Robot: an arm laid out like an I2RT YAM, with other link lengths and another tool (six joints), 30 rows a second.
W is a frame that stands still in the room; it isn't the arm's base.
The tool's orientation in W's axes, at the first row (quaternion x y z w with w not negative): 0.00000, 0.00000, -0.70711, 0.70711
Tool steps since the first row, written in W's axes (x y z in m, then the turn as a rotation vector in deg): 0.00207, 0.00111, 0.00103, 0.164, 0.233, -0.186; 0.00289, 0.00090, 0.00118, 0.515, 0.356, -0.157; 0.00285, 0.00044, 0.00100, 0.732, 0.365, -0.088; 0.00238, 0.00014, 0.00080, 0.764, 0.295, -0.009; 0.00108, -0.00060, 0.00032, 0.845, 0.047, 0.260; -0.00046, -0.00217, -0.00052, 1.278, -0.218, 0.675; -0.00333, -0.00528, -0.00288, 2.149, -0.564, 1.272; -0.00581, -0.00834, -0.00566, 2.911, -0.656, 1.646; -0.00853, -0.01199, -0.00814, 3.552, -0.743, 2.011; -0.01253, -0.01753, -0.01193, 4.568, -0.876, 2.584; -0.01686, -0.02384, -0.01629, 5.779, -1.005, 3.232; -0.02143, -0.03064, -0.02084, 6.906, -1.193, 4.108; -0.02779, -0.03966, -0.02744, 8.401, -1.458, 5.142
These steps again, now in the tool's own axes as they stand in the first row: -0.00111, 0.00207, 0.00103, -0.233, 0.164, -0.186; -0.00090, 0.00289, 0.00118, -0.356, 0.515, -0.157; -0.00044, 0.00285, 0.00100, -0.365, 0.732, -0.088; -0.00014, 0.00238, 0.00080, -0.295, 0.764, -0.009; 0.00060, 0.00108, 0.00032, -0.047, 0.845, 0.260; 0.00217, -0.00046, -0.00052, 0.218, 1.278, 0.675; 0.00528, -0.00333, -0.00288, 0.564, 2.149, 1.272; 0.00834, -0.00581, -0.00566, 0.656, 2.911, 1.646; 0.01199, -0.00853, -0.00814, 0.743, 3.552, 2.011; 0.01753, -0.01253, -0.01193, 0.876, 4.568, 2.584; 0.02384, -0.01686, -0.01629, 1.005, 5.779, 3.232; 0.03064, -0.02143, -0.02084, 1.193, 6.906, 4.108; 0.03966, -0.02779, -0.02744, 1.458, 8.401, 5.142
